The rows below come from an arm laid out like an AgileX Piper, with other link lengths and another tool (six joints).
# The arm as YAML. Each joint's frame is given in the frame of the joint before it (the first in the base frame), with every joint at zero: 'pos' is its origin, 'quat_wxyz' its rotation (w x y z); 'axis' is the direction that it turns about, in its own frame. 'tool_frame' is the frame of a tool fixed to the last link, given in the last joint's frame.
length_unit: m
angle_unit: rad
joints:
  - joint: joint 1
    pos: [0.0, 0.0, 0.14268]
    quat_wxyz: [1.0, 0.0, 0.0, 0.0]
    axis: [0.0, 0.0, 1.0]
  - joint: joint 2
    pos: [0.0, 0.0, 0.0]
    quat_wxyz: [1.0, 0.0, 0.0, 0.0]
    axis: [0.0, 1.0, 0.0]
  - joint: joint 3
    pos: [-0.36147, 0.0, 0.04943]
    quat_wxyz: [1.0, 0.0, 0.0, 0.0]
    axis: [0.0, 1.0, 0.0]
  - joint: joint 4
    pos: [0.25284, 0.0, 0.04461]
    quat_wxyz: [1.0, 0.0, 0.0, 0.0]
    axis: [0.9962, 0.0, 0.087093]
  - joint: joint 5
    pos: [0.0, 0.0, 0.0]
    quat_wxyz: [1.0, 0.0, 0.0, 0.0]
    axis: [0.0, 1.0, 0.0]
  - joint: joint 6
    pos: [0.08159, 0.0, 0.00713]
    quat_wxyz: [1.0, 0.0, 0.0, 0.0]
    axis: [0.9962, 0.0, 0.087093]
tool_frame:
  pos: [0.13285, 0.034, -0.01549]
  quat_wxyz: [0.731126, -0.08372, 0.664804, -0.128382]
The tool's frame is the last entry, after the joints.
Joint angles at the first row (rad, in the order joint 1, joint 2, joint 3, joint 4, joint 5, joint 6):
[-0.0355, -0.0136, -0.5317, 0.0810, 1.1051, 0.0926]
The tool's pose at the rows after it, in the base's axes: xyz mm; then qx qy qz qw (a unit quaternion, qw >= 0):
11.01 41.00 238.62 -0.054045 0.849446 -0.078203 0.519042
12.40 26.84 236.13 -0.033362 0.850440 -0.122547 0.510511
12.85 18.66 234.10 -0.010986 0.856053 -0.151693 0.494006
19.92 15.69 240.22 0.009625 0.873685 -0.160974 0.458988
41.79 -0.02 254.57 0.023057 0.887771 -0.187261 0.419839
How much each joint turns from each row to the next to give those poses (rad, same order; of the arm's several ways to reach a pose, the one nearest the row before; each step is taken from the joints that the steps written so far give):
[-0.0210, 0.0000, 0.0000, -0.0550, 0.0034, -0.0003]
[-0.0431, 0.0000, 0.0000, -0.0675, 0.0032, -0.0008]
[-0.0500, 0.0136, -0.0024, -0.0369, 0.0116, 0.0000]
[-0.0524, 0.0866, -0.0235, -0.0047, 0.0085, 0.0000]
[-0.0425, 0.1519, -0.0275, -0.0477, -0.0554, 0.0000]

